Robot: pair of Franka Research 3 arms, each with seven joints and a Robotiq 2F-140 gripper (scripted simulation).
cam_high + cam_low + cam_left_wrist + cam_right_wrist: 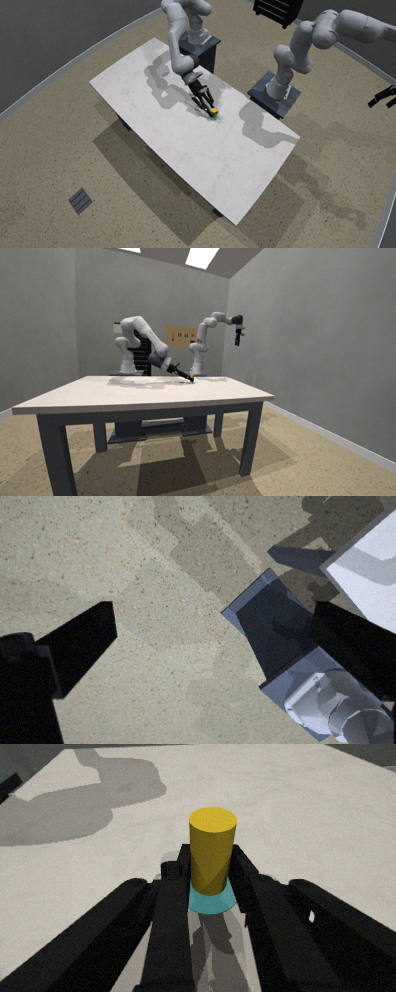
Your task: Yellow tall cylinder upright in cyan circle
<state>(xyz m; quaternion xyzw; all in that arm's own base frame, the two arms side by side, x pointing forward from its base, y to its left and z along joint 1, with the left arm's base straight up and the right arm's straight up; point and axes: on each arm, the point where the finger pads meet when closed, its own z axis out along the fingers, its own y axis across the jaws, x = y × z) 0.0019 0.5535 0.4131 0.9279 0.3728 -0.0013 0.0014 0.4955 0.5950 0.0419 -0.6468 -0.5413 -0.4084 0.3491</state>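
Note:
My right hand is 4 cm above the cyan circle and 2 cm to the right of it. Round my right hand: yellow cylinder: 2 cm to the left.

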